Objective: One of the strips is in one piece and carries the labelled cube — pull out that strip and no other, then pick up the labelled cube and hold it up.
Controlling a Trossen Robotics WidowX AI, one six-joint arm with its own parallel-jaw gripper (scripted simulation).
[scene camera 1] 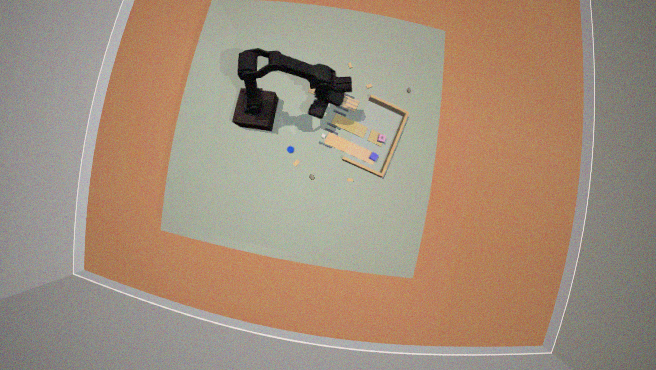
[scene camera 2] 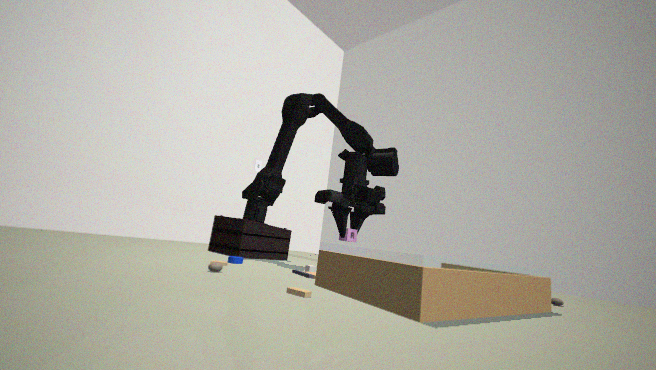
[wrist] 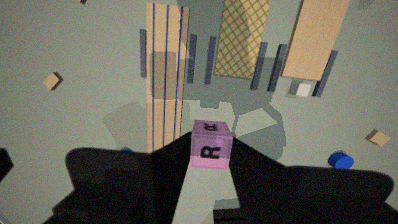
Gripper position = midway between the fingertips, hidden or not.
Observation:
In view: the gripper [scene camera 2: 347, 238] and a three-sided wooden wall [scene camera 2: 422, 288].
The gripper also shows in the wrist view [wrist: 209, 137].

